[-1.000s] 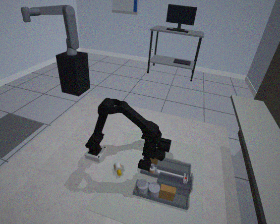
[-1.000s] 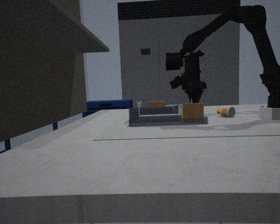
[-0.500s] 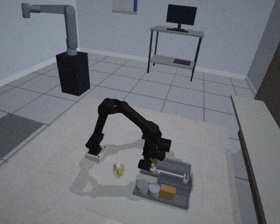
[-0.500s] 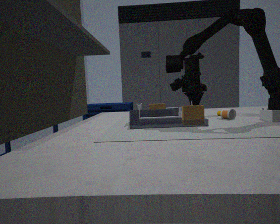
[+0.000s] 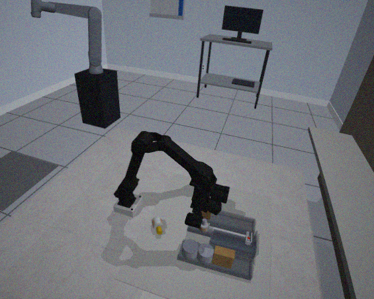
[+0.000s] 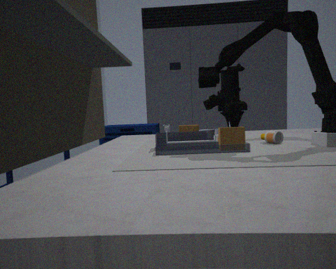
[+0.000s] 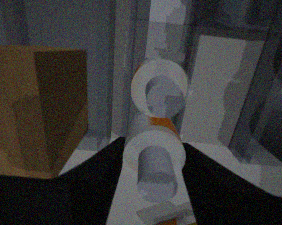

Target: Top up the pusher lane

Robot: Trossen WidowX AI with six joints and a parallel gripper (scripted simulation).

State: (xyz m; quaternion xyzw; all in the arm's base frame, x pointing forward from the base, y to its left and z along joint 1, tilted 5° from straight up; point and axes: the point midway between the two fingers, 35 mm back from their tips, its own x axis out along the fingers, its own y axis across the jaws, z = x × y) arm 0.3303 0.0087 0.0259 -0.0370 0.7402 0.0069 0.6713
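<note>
My gripper tip is 150 mm short of the sprung lane, 20 mm to the left of it and 30 mm above it. Round my gripper tip: shelf unit: 510 mm ahead, 20 mm to the left, 320 mm above; red mark: 220 mm ahead, 20 mm to the right, 20 mm above.
</note>
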